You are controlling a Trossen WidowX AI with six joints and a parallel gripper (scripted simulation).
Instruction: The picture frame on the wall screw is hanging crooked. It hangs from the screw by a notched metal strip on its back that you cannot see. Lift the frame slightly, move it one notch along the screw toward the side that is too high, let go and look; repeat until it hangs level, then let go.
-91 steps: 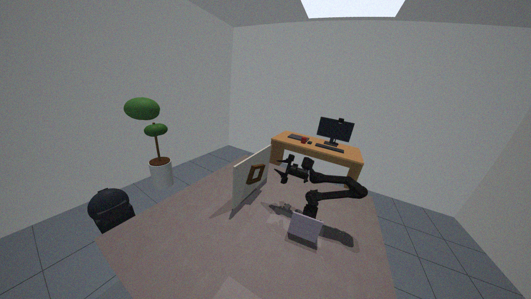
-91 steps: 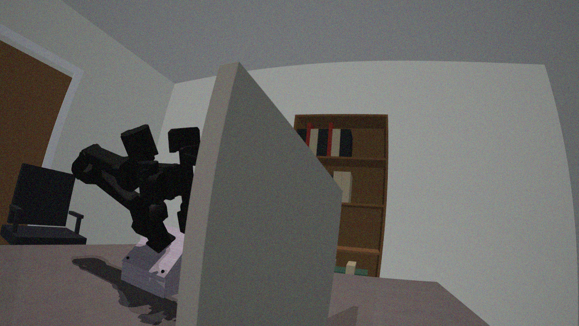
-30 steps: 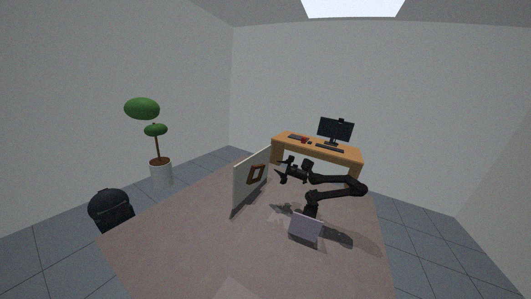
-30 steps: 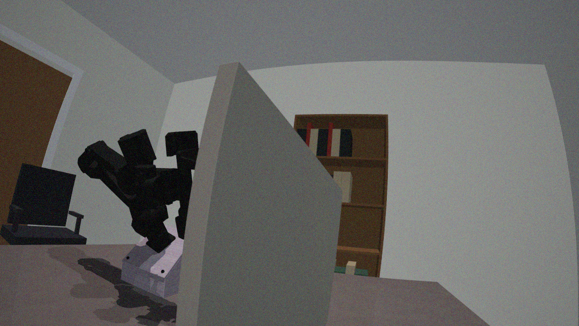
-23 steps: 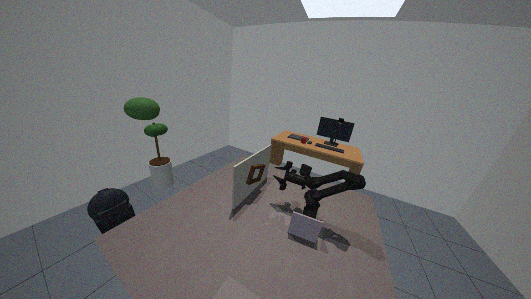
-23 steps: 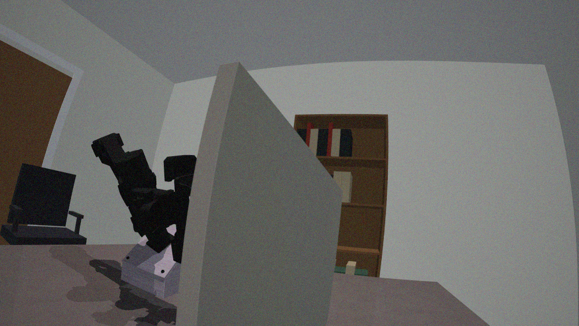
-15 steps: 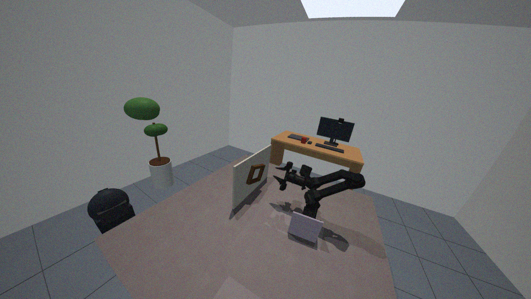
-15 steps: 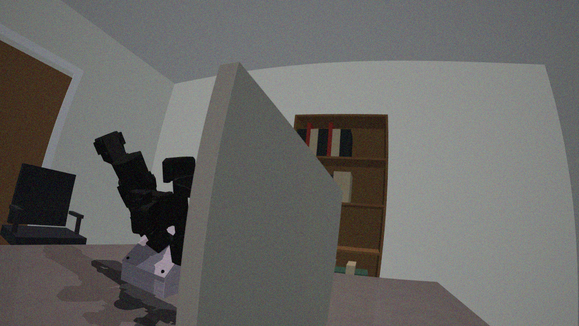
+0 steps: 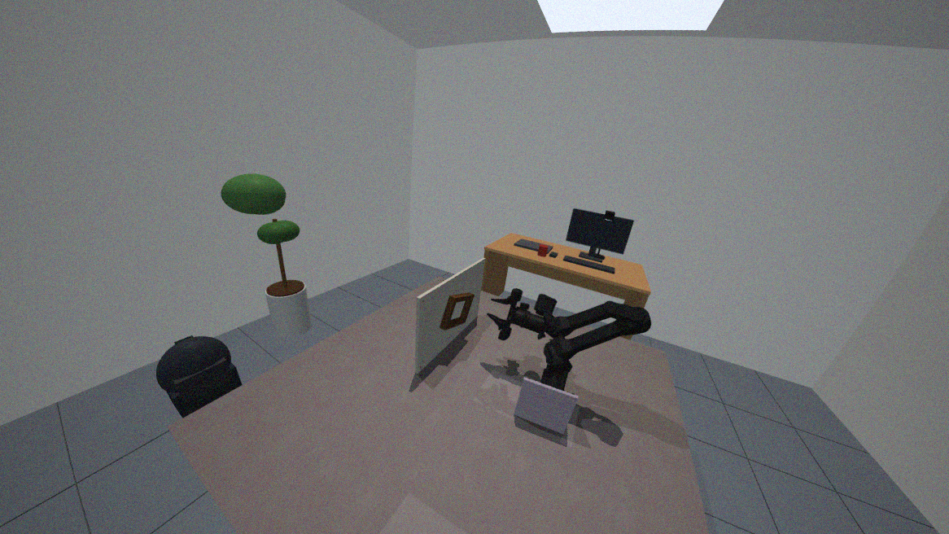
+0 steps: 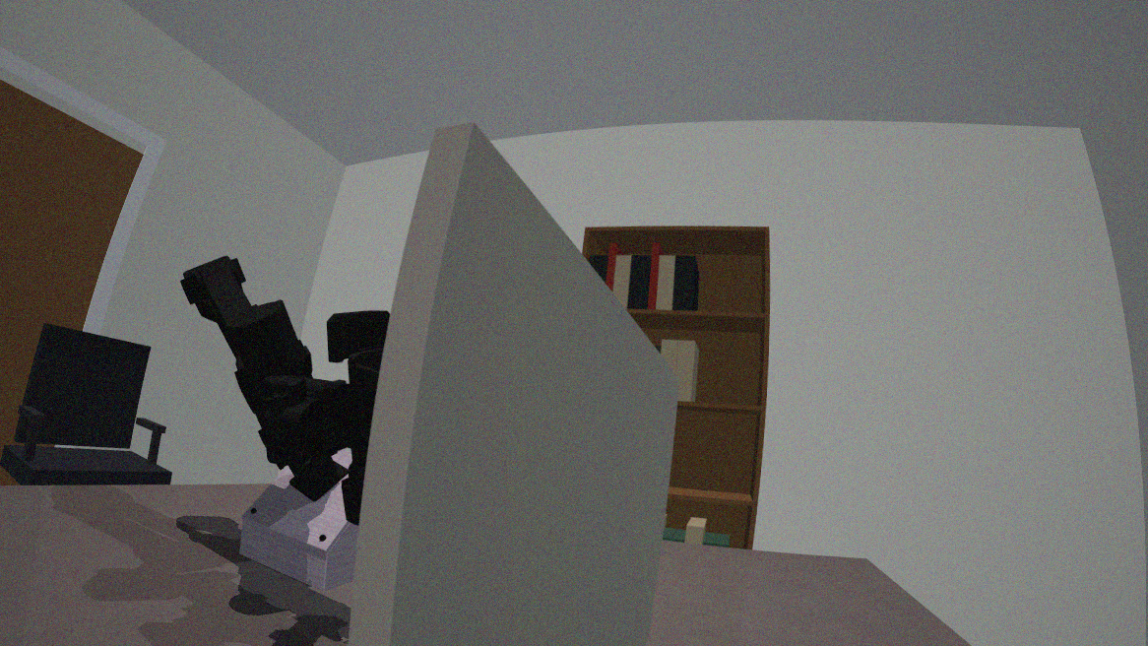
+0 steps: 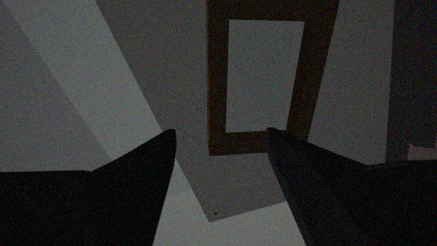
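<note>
The brown wooden picture frame is 12 cm ahead of my gripper tip, 5 cm below it and 3 cm to the left of it. Round my gripper tip: wall panel (14 cm ahead, 7 cm below, 1 cm to the left).
</note>
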